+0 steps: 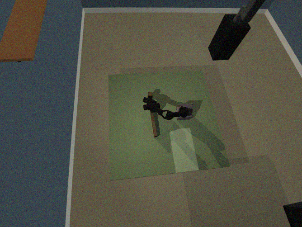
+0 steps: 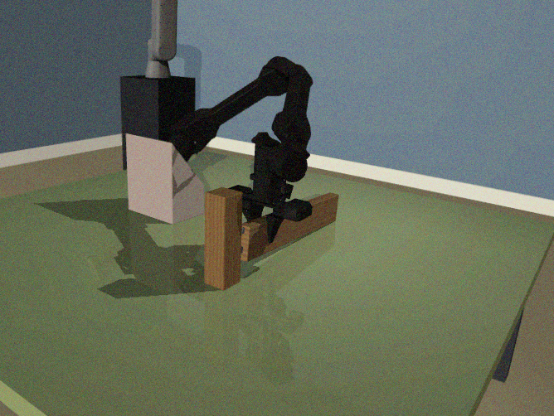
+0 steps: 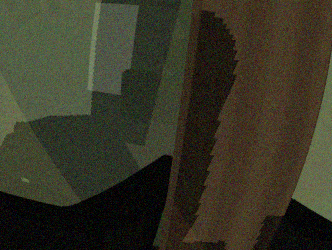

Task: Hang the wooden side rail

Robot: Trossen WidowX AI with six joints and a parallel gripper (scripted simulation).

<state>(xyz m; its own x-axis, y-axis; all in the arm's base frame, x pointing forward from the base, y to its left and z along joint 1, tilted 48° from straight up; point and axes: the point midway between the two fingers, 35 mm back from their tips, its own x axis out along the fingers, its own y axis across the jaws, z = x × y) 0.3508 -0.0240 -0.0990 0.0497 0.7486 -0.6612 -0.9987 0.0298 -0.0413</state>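
Right now my gripper tip is 140 mm to the left of the wooden headboard post and 40 mm below it.
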